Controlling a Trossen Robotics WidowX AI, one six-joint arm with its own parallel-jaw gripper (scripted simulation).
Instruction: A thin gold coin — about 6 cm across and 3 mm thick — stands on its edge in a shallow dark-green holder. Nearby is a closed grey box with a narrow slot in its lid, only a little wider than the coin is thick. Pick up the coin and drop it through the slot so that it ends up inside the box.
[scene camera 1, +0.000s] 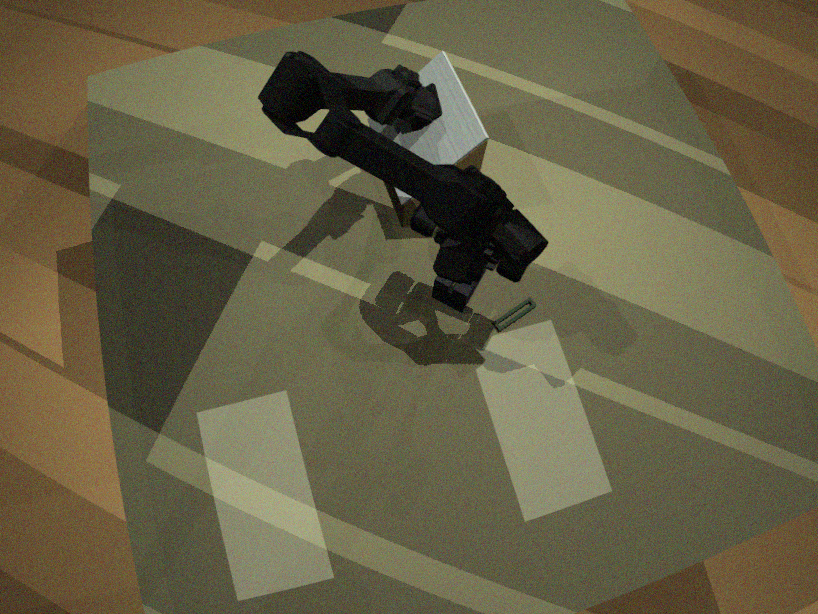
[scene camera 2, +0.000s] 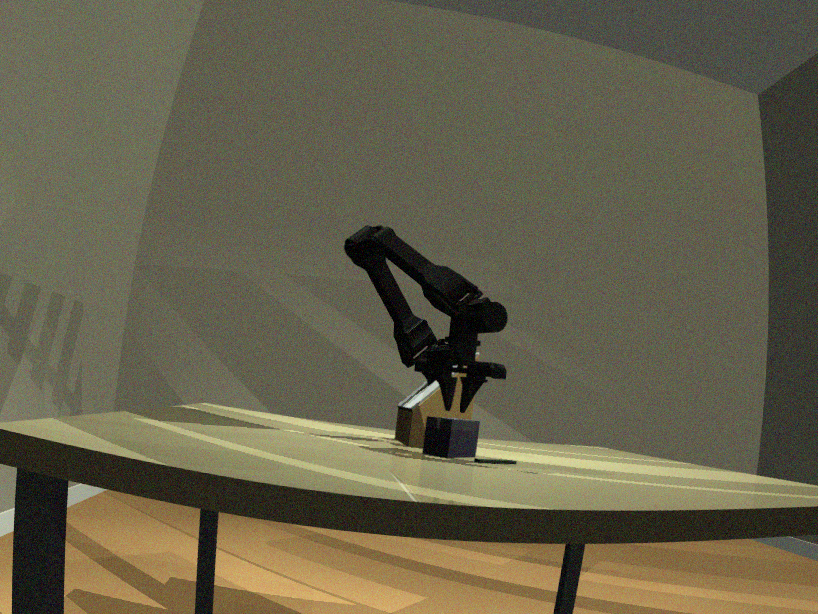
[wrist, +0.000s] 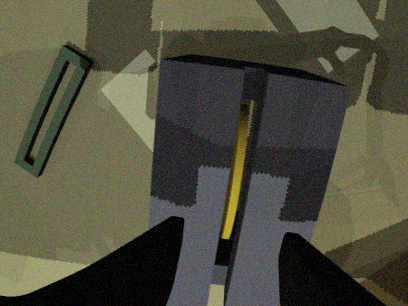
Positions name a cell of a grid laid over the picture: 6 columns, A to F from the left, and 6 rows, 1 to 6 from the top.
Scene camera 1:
my gripper: D3
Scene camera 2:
my gripper: D5
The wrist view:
my gripper: D5
gold coin: D4
